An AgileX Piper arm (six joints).
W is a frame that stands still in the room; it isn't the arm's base.
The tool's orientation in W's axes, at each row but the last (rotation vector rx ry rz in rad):
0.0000, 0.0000, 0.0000
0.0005, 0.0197, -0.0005
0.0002, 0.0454, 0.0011
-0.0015, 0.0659, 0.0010
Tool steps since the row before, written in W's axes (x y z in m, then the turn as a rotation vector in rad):
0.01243, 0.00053, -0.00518, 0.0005, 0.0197, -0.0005
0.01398, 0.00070, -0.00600, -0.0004, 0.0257, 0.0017
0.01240, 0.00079, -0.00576, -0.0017, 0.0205, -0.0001
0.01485, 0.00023, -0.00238, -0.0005, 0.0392, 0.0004
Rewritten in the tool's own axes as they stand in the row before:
0.01243, 0.00053, -0.00518, 0.0005, 0.0197, -0.0005
0.01410, 0.00070, -0.00572, -0.0004, 0.0257, 0.0017
0.01265, 0.00078, -0.00519, -0.0017, 0.0205, -0.0002
0.01497, 0.00022, -0.00140, -0.0005, 0.0392, 0.0004

